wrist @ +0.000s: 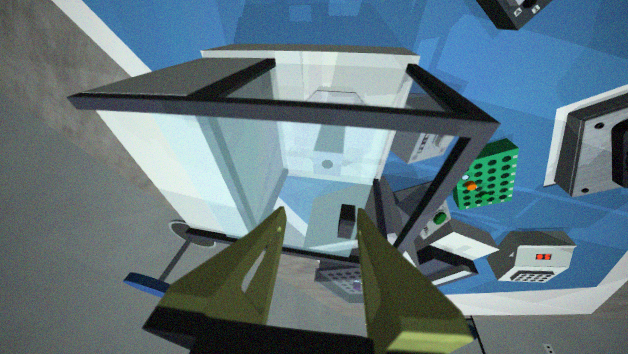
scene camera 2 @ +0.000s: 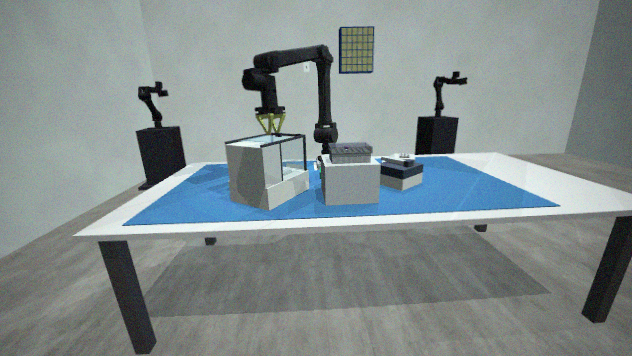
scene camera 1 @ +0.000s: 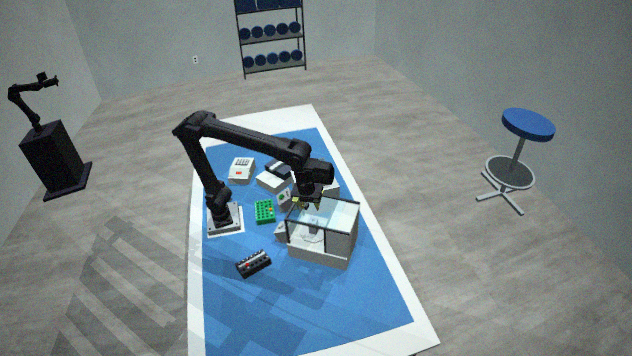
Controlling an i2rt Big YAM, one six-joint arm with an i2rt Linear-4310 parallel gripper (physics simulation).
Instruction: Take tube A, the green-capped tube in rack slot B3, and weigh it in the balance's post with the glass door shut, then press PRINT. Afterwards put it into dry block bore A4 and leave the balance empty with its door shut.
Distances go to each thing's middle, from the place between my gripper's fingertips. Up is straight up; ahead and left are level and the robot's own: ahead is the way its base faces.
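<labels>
Sliding door (scene camera 1: 329, 212): my hand is 2 cm to the left of it and 3 cm short of it. Balance (scene camera 2: 264, 176): 4 cm ahead of my hand, 2 cm to the right of it, 11 cm below it. Going by their middles, of the things named here the sliding door is the nearest to my hand.
</labels>
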